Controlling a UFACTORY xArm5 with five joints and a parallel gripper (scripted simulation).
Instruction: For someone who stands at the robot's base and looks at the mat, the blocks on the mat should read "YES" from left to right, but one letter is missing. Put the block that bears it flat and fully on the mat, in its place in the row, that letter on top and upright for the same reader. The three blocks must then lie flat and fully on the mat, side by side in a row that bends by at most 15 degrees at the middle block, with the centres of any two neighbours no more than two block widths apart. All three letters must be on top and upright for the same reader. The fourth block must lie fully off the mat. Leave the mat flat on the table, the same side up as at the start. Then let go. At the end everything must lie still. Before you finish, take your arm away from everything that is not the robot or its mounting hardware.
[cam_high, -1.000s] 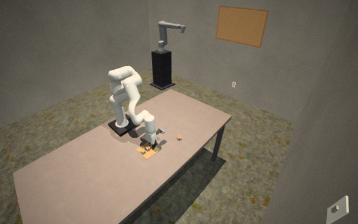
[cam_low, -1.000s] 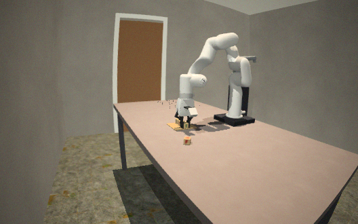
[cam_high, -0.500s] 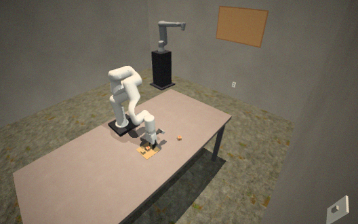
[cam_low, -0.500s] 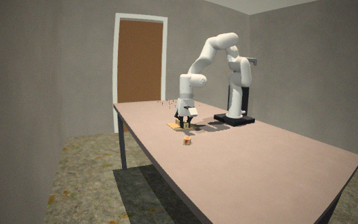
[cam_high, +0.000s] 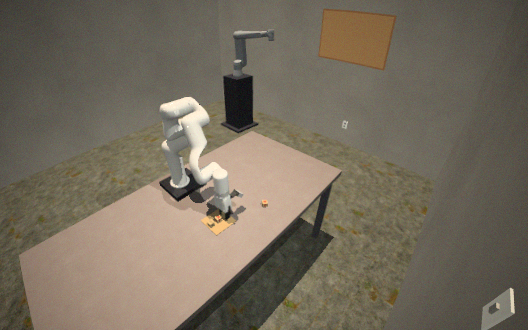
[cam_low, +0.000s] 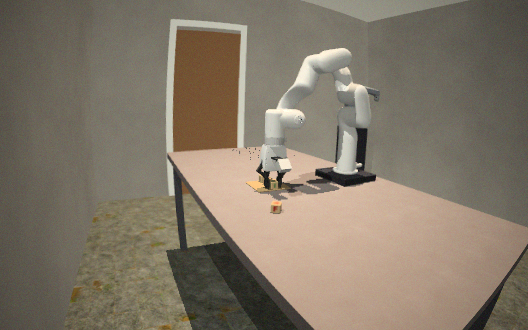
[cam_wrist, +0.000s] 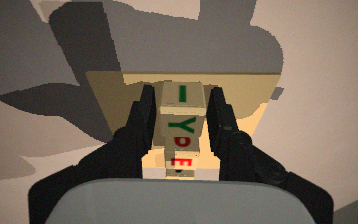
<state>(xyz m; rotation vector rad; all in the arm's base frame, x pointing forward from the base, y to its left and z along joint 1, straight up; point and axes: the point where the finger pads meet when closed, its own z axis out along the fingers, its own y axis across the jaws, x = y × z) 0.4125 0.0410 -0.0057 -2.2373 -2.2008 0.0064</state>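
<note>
My gripper is now 1 cm above the tan letter block. The rest, counted from my hand: dark S block (10 cm to the right, 1 cm below); then red E block (5 cm to the right, 1 cm below); then tan mat (5 cm to the right, 2 cm below).
</note>
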